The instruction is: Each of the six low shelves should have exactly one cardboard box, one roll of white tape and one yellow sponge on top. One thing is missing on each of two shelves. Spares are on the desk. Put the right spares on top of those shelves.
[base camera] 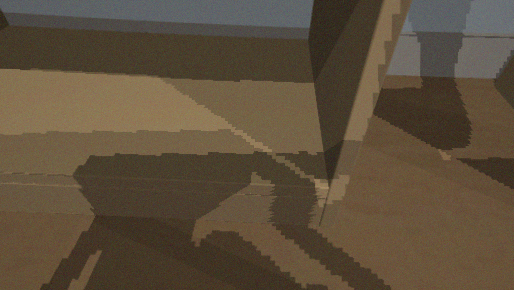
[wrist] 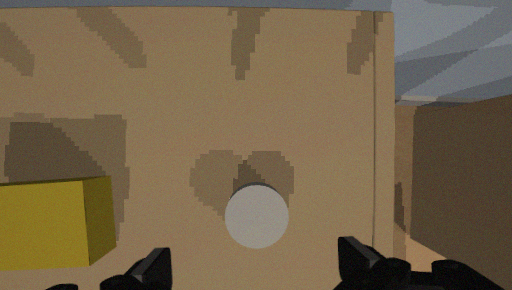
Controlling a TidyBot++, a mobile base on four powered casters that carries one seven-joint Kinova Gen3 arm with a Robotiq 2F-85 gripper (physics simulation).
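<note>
A roll of white tape (wrist: 256,216) stands on a light wooden shelf top (wrist: 310,100) in the wrist view, a little below the middle. A yellow sponge (wrist: 42,225) lies on the same top at the left and is cut off by the view's edge. My gripper (wrist: 255,261) is open, with its fingertips wide apart at the bottom of the wrist view. The tape shows between and beyond the fingertips, and neither finger touches it. No cardboard box can be made out on the part of the top that shows.
A wooden side panel (base camera: 367,85) with a dark face stands right of centre in the base camera view, by a brown floor (base camera: 425,240). In the wrist view a brown upright surface (wrist: 462,175) stands right of the shelf's edge, with a grey surface (wrist: 450,45) behind.
</note>
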